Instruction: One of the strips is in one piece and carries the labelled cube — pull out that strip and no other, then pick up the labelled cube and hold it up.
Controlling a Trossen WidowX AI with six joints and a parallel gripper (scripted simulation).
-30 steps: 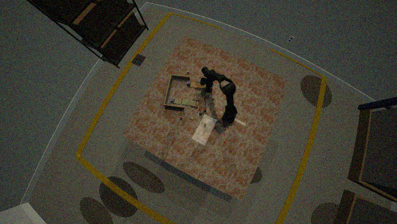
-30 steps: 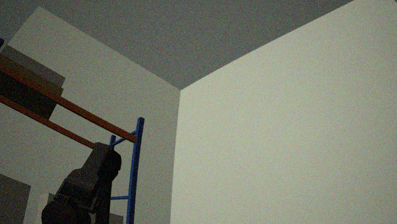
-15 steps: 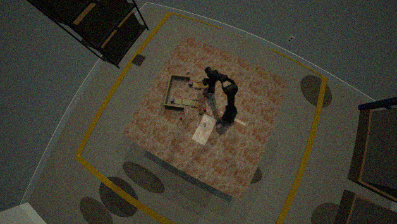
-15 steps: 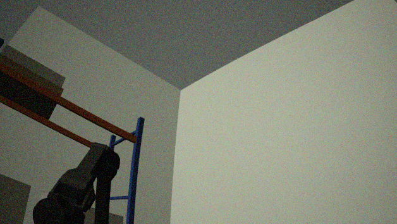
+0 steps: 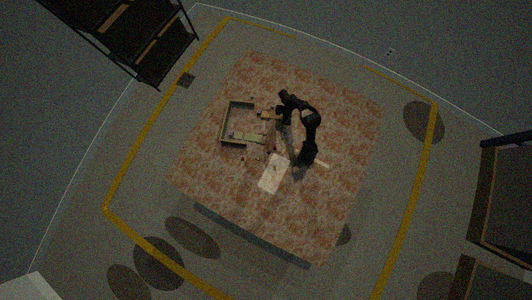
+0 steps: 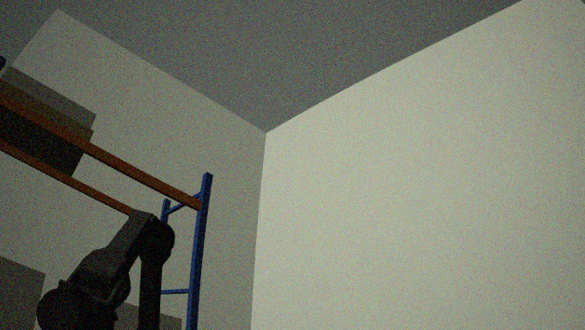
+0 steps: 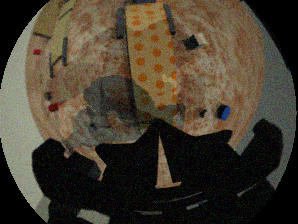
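Right now the narrow orange strip is 9 cm ahead of my gripper tip and 3 cm to the left of it.
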